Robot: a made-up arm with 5 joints.
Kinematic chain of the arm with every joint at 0, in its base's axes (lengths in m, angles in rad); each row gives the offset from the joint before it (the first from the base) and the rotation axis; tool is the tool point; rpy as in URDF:
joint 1: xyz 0.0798 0 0.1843 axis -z
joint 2: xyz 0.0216 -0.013 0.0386 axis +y
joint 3: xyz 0.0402 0 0.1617 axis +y
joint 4: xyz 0.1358 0 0.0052 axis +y
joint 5: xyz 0.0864 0.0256 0 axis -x
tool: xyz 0 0 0 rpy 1.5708 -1.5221 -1.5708
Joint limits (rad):
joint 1: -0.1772..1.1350
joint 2: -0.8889..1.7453
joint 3: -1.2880..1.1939
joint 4: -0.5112..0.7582
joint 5: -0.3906..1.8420
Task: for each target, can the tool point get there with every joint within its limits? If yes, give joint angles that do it. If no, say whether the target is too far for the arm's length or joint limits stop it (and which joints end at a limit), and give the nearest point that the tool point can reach.
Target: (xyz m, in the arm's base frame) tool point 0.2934 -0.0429 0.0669
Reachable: yes | joints 0.2559 0.9451 0.4328 0.0751 0.4952
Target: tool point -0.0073 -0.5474 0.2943
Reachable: no: too far | nearest point 0.2624 -0.3622 0.2855 | short by 0.327 m
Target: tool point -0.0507 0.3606 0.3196
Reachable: no: joint limits stop it (at a limit: joint 1, joint 2, joint 3, joint 4) | nearest point -0.0092 0.2210 0.5025 | short by 0.234 m
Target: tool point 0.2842 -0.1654 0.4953
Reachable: yes | joints 0.7285 0.1918 -1.0406 0.6625 1.3268
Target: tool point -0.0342 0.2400 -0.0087
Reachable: no: joint limits stop it (at a limit: joint 2) | nearest point 0.0645 0.0322 0.0748 | short by 0.245 m
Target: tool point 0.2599 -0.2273 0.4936
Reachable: yes | joints 0.9442 0.3347 -0.8280 -0.3115 0.4601
